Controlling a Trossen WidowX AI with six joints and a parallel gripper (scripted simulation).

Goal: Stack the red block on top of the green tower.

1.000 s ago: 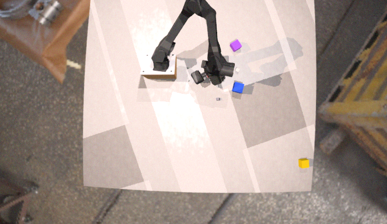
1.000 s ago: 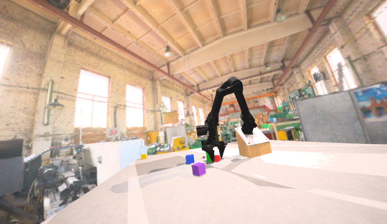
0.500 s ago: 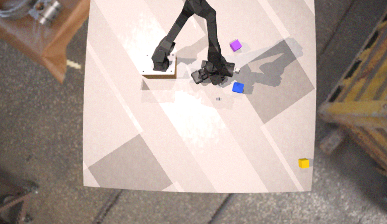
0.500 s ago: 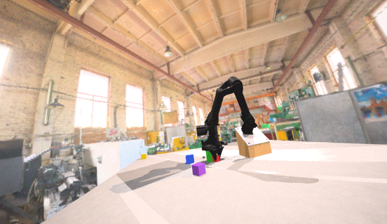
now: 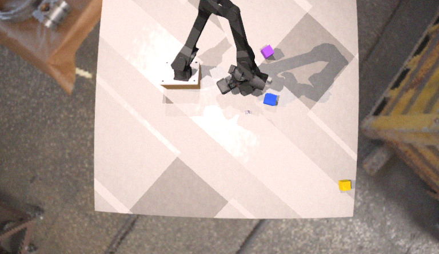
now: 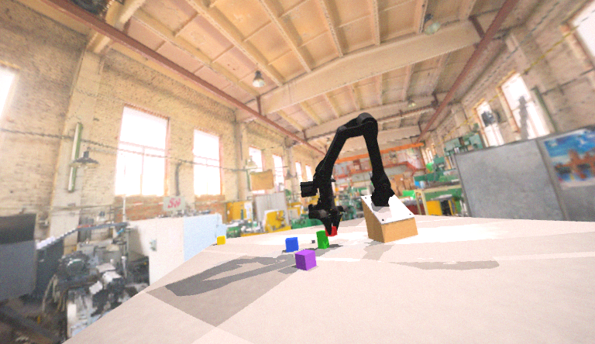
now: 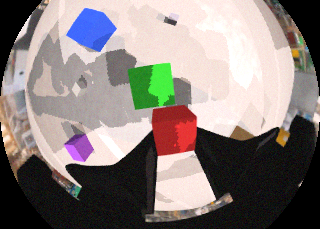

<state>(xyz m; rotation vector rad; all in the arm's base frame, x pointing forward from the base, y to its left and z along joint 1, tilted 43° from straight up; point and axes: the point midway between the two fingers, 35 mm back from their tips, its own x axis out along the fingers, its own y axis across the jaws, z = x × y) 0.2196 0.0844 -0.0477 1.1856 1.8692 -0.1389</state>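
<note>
The blue block is 17 cm ahead of my gripper tip, 6 cm to the right of it and 3 cm below it. The rest, counted from my gripper tip: purple block 16 cm to the left, 12 cm ahead, 3 cm below; then red block 1 cm to the right, 1 cm above; then yellow block 60 cm ahead, 41 cm to the right, 3 cm below.
</note>
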